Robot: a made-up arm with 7 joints. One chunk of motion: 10 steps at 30 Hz.
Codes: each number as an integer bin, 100 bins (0 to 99) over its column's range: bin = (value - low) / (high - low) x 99, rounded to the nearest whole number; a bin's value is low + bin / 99 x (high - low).
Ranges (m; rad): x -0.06..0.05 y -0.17..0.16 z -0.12..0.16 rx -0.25..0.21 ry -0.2..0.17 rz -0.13..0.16
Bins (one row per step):
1: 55 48 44 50 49 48
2: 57 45 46 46 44 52
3: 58 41 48 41 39 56
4: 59 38 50 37 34 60
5: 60 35 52 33 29 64
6: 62 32 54 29 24 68
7: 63 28 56 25 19 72
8: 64 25 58 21 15 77
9: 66 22 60 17 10 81
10: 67 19 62 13 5 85
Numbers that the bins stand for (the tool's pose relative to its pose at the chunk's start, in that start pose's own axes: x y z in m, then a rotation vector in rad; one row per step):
1: 0.0011 -0.0100 0.0044 -0.0177 -0.0169 0.0106
2: 0.0033 -0.0200 0.0101 -0.0363 -0.0356 0.0223
3: 0.0044 -0.0333 0.0158 -0.0595 -0.0542 0.0340
4: 0.0056 -0.0433 0.0214 -0.0781 -0.0729 0.0458
5: 0.0067 -0.0533 0.0271 -0.0967 -0.0916 0.0575
6: 0.0089 -0.0633 0.0327 -0.1153 -0.1103 0.0692
7: 0.0100 -0.0767 0.0384 -0.1338 -0.1290 0.0809
8: 0.0111 -0.0867 0.0440 -0.1524 -0.1439 0.0956
9: 0.0133 -0.0967 0.0497 -0.1710 -0.1626 0.1073
10: 0.0144 -0.1067 0.0554 -0.1896 -0.1813 0.1190

